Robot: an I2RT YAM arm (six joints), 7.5 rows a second.
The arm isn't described. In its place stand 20 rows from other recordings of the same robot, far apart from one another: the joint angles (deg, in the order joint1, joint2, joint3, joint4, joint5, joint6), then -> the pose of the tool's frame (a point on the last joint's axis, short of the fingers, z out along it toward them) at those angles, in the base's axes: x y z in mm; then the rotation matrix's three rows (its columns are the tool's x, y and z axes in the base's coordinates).
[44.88 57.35 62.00 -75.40 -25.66 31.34] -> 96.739 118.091 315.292; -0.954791 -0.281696 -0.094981; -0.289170 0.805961 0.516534; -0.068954 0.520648 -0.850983
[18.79 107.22 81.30 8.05 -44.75 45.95] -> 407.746 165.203 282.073; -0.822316 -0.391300 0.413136; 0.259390 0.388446 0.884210; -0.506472 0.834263 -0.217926
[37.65 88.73 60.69 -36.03 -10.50 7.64] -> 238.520 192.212 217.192; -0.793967 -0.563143 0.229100; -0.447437 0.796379 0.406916; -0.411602 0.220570 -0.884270
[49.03 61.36 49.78 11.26 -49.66 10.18] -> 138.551 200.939 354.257; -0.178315 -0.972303 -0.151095; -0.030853 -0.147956 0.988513; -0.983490 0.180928 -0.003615
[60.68 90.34 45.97 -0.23 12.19 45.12] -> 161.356 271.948 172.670; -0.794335 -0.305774 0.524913; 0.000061 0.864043 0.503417; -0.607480 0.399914 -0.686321
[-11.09 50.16 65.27 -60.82 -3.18 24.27] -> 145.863 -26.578 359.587; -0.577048 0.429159 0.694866; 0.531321 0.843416 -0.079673; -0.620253 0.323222 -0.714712
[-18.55 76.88 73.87 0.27 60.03 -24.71] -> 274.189 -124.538 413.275; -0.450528 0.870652 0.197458; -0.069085 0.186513 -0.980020; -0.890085 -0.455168 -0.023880
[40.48 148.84 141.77 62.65 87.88 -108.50] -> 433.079 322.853 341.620; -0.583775 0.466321 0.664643; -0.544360 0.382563 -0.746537; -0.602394 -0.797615 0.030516
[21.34 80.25 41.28 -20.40 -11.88 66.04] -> 238.537 101.062 172.602; -0.740176 0.548127 0.389482; 0.670903 0.640800 0.373182; -0.045029 0.537525 -0.842045
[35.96 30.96 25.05 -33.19 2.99 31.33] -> 105.105 73.958 214.677; -0.723933 -0.207489 0.657928; 0.116318 0.903332 0.412869; -0.679994 0.375418 -0.629817
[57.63 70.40 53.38 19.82 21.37 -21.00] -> 166.376 238.241 353.098; 0.236457 -0.543011 0.805746; -0.250317 0.767227 0.590511; -0.938845 -0.341322 0.045491
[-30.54 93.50 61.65 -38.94 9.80 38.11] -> 265.450 -163.647 195.683; -0.301137 0.933895 0.192761; 0.883792 0.349246 -0.311351; -0.358090 0.076601 -0.930539
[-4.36 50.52 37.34 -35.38 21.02 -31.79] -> 173.863 -26.062 239.441; -0.797431 -0.132260 0.588737; -0.432379 0.805809 -0.404622; -0.420894 -0.577216 -0.699764
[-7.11 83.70 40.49 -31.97 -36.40 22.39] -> 237.729 -8.363 152.654; -0.906405 0.318256 0.277745; 0.422027 0.710285 0.563373; -0.017981 0.627860 -0.778118
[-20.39 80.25 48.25 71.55 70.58 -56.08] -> 251.736 -129.388 349.397; -0.328696 0.940301 -0.088277; -0.172174 -0.151564 -0.973337; -0.928609 -0.304733 0.211714
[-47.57 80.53 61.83 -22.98 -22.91 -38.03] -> 217.781 -217.709 281.173; -0.651400 0.104617 0.751488; -0.128470 0.960939 -0.245135; -0.747780 -0.256224 -0.612515
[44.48 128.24 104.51 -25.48 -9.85 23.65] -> 354.687 356.843 194.605; -0.803737 -0.488697 0.339386; -0.235336 0.785009 0.573043; -0.546465 0.380706 -0.745949
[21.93 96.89 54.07 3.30 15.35 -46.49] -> 333.503 124.112 184.144; -0.282593 -0.545660 0.788921; -0.867710 0.496023 0.032261; -0.408927 -0.675438 -0.613647
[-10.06 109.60 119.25 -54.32 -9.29 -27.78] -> 412.228 -67.295 385.702; -0.640093 -0.270117 0.719248; -0.353590 0.934694 0.036353; -0.682096 -0.231050 -0.693802
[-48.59 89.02 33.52 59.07 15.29 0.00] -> 199.217 -240.081 216.283; 0.041187 0.897535 0.439014; -0.046701 0.440636 -0.896470; -0.998059 0.016420 0.060064
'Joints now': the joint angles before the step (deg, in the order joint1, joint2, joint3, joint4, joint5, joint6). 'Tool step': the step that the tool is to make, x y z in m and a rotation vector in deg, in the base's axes. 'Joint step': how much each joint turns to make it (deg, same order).
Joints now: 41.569, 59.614, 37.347, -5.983, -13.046, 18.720
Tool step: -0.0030, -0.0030, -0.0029, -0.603, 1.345, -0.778
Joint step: 0.009, -0.843, -0.575, -1.500, 0.476, 0.786
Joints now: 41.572, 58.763, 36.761, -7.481, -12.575, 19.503
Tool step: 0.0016, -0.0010, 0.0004, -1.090, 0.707, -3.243
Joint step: 0.002, 0.237, 0.616, -1.372, 2.984, 1.347
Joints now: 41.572, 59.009, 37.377, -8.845, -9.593, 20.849
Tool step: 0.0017, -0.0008, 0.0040, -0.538, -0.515, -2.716
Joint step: -0.016, -0.029, 0.881, -0.776, 2.705, 0.732
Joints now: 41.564, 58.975, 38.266, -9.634, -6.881, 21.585
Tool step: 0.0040, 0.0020, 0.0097, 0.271, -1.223, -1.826
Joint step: 0.003, 0.616, 2.085, -0.335, 1.889, 0.382
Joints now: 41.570, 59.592, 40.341, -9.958, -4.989, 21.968
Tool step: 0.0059, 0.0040, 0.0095, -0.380, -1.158, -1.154
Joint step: 0.005, 1.505, 2.672, -0.580, 1.524, -0.362
